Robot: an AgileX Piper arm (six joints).
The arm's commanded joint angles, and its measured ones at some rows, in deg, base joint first. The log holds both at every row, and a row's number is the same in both.
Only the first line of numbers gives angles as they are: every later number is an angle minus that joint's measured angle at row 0.
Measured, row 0:
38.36 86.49 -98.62 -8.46 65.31 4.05
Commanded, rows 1 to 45:
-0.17 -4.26 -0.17 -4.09 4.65 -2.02
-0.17 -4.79 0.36 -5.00 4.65 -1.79
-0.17 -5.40 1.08 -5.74 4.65 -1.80
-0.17 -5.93 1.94 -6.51 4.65 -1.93
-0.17 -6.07 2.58 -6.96 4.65 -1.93
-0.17 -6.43 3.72 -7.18 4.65 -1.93
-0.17 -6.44 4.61 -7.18 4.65 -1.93
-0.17 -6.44 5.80 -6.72 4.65 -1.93
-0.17 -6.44 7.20 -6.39 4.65 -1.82
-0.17 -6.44 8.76 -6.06 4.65 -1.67
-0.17 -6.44 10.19 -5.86 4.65 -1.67
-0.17 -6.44 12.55 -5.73 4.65 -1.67
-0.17 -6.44 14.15 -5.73 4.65 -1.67
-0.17 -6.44 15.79 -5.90 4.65 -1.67
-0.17 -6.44 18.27 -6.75 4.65 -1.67
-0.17 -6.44 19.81 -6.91 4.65 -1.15
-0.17 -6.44 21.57 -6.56 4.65 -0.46
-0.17 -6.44 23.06 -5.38 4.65 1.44
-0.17 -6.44 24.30 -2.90 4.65 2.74
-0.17 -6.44 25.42 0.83 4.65 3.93
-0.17 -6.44 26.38 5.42 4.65 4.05
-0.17 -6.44 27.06 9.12 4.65 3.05
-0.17 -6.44 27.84 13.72 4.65 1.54
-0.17 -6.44 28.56 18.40 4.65 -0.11
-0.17 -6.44 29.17 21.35 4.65 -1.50
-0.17 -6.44 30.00 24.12 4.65 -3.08
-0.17 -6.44 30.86 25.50 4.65 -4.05
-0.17 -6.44 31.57 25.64 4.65 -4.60
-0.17 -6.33 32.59 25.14 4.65 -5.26
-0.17 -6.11 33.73 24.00 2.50 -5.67
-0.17 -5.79 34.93 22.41 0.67 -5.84
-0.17 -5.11 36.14 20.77 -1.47 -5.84
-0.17 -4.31 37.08 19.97 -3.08 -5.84
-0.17 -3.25 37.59 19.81 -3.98 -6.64
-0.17 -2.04 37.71 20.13 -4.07 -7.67
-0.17 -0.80 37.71 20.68 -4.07 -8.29
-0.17 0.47 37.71 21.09 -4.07 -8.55
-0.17 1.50 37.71 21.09 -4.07 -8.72
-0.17 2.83 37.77 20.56 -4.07 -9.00
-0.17 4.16 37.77 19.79 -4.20 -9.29
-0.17 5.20 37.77 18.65 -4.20 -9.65
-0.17 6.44 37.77 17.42 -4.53 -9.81
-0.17 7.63 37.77 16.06 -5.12 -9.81
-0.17 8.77 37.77 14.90 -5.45 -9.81
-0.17 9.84 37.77 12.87 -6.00 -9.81
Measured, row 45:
0.00 6.06 37.59 18.48 -4.00 -8.83
